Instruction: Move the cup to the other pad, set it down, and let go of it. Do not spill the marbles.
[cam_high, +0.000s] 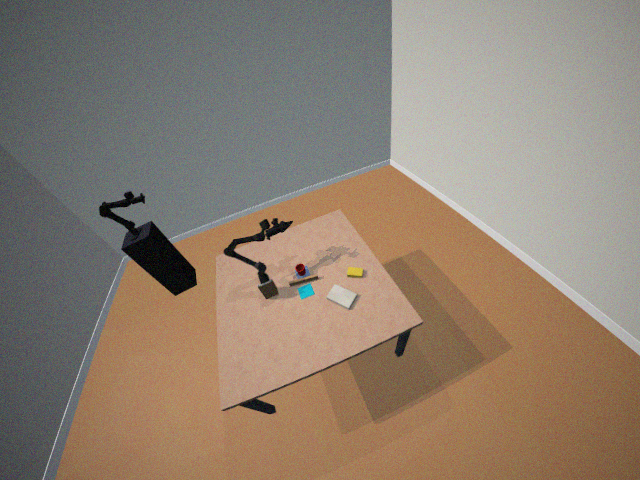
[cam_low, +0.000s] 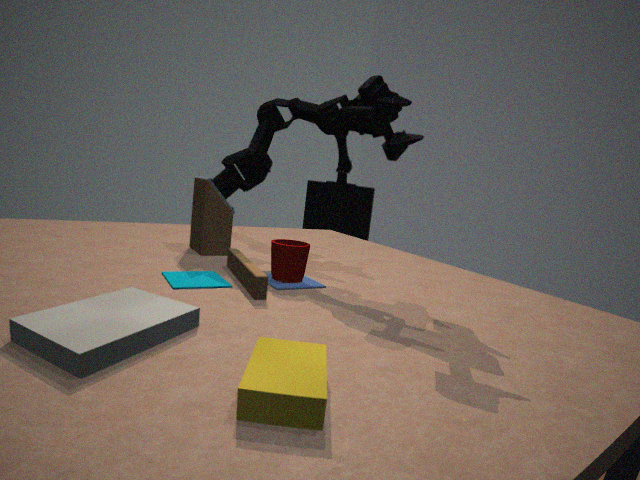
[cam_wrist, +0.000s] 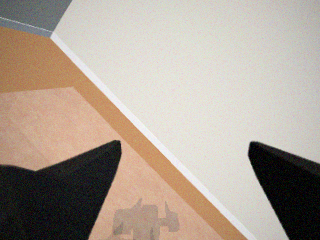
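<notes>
My gripper tip is 30 cm above the red cup, 21 cm to the left of it and 10 cm past it. Round my gripper tip: blue marble 32 cm below, 20 cm to the right, 11 cm behind; then low wooden bar 33 cm below, 29 cm to the right, 12 cm behind; then cyan pad 37 cm to the right, 35 cm below, 14 cm behind.
</notes>
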